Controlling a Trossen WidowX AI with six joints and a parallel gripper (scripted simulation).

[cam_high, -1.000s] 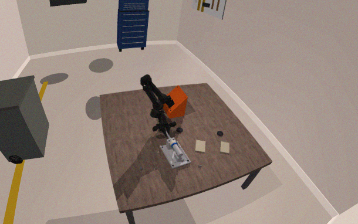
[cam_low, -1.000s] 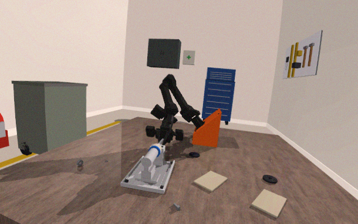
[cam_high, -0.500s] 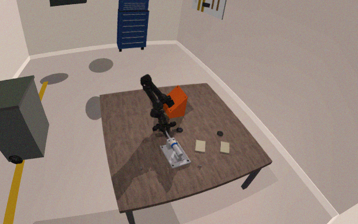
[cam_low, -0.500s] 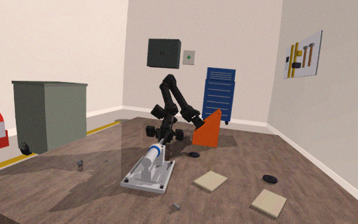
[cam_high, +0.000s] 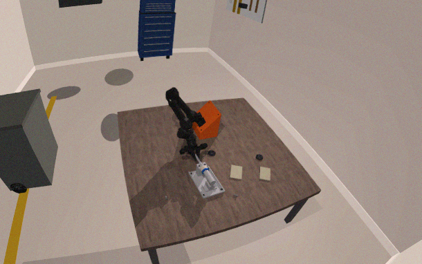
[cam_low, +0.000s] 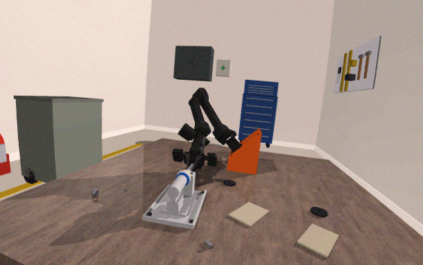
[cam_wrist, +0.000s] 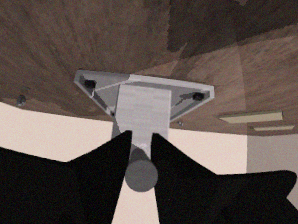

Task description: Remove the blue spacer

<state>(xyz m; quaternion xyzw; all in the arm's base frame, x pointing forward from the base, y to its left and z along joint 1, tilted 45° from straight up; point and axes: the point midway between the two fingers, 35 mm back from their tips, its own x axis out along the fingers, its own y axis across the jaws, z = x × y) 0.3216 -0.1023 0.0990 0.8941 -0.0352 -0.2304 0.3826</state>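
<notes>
The blue spacer lies 11 cm ahead of my gripper tip, 1 cm to the left of it and 2 cm above it. From my gripper tip the other things lie so: grey fixture plate (15 cm ahead, 2 cm to the left, 1 cm below); then bolt (30 cm ahead, 16 cm to the left, 6 cm below).
</notes>
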